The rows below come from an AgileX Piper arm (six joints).
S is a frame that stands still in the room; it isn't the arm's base.
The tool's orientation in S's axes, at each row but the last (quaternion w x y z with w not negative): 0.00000, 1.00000, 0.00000, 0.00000; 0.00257, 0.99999, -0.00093, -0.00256; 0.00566, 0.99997, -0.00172, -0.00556; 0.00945, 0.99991, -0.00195, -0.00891; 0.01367, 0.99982, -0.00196, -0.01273; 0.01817, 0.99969, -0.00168, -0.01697; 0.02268, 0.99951, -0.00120, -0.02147; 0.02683, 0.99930, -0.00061, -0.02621; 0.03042, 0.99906, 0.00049, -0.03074; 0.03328, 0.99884, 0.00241, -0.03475; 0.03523, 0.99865, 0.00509, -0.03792; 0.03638, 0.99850, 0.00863, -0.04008; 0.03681, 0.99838, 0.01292, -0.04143
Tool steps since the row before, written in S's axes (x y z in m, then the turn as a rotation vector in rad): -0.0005, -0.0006, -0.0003, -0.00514, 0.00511, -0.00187; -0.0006, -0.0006, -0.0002, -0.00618, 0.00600, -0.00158; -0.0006, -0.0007, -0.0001, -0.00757, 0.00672, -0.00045; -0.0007, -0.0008, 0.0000, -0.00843, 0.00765, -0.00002; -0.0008, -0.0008, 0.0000, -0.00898, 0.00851, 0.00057; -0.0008, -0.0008, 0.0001, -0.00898, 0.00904, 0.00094; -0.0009, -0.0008, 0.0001, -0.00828, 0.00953, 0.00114; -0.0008, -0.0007, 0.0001, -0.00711, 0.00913, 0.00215; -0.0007, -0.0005, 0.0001, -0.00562, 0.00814, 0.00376; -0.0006, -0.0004, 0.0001, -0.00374, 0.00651, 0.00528; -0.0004, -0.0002, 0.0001, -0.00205, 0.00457, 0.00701; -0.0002, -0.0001, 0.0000, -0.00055, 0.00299, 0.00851; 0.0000, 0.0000, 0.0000, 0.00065, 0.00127, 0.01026
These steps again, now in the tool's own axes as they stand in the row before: -0.0005, 0.0006, 0.0003, -0.00514, -0.00511, 0.00187; -0.0006, 0.0006, 0.0002, -0.00618, -0.00600, 0.00158; -0.0006, 0.0007, 0.0001, -0.00759, -0.00670, 0.00046; -0.0007, 0.0008, 0.0000, -0.00846, -0.00762, 0.00003; -0.0008, 0.0008, 0.0000, -0.00903, -0.00846, -0.00057; -0.0008, 0.0008, 0.0000, -0.00904, -0.00898, -0.00096; -0.0009, 0.0008, 0.0000, -0.00835, -0.00946, -0.00121; -0.0008, 0.0007, 0.0000, -0.00724, -0.00900, -0.00226; -0.0007, 0.0005, 0.0000, -0.00585, -0.00791, -0.00390; -0.0006, 0.0004, 0.0000, -0.00408, -0.00617, -0.00543; -0.0004, 0.0002, -0.0001, -0.00254, -0.00409, -0.00714; -0.0002, 0.0001, 0.0000, -0.00119, -0.00238, -0.00864; 0.0000, 0.0000, 0.0000, -0.00018, -0.00050, -0.01034
